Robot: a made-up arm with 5 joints. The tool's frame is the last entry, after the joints.
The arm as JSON. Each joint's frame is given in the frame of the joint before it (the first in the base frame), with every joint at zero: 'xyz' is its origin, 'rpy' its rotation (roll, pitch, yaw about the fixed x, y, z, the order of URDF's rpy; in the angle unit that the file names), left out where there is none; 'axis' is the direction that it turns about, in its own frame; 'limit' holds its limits. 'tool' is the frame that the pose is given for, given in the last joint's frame.
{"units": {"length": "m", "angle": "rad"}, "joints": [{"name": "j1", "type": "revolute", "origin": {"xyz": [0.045, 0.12, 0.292]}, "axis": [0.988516, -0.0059, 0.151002], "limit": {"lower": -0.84, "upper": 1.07}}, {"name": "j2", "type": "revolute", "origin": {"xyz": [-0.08, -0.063, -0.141]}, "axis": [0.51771, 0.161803, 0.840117], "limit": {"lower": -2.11, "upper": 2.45}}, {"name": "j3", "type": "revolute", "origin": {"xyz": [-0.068, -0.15, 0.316]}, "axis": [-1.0, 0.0, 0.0], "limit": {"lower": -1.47, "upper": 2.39}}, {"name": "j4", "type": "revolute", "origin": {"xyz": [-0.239, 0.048, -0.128]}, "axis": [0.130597, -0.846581, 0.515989], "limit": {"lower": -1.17, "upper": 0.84}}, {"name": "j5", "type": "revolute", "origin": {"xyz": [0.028, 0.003, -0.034]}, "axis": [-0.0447, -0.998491, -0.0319], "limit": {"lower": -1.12, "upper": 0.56}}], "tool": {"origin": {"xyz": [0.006, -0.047, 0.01], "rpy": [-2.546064, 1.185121, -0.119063]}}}
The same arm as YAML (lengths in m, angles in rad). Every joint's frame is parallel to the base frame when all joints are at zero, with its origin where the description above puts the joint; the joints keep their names.
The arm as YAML. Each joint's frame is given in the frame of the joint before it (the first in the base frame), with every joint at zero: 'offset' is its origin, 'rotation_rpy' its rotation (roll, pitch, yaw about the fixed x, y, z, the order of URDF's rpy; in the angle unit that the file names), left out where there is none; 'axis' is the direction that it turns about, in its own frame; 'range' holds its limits. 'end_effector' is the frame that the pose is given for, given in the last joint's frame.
length_unit: m
angle_unit: rad
chain:
  - id: j1
    offset: [0.045, 0.12, 0.292]
    axis: [0.988516, -0.0059, 0.151002]
    range: [-0.84, 1.07]
  - id: j2
    offset: [-0.08, -0.063, -0.141]
    axis: [0.51771, 0.161803, 0.840117]
    range: [-2.11, 2.45]
  - id: j3
    offset: [-0.068, -0.15, 0.316]
    axis: [-1.0, 0.0, 0.0]
    range: [-1.47, 2.39]
  - id: j4
    offset: [-0.239, 0.048, -0.128]
    axis: [0.130597, -0.846581, 0.515989]
    range: [-1.17, 0.84]
  - id: j5
    offset: [0.028, 0.003, -0.034]
    axis: [-0.0447, -0.998491, -0.0319]
    range: [-1.12, 0.56]
end_effector:
  offset: [0.006, -0.047, 0.01]
  rotation_rpy: [-2.5461, 1.1851, -0.1191]

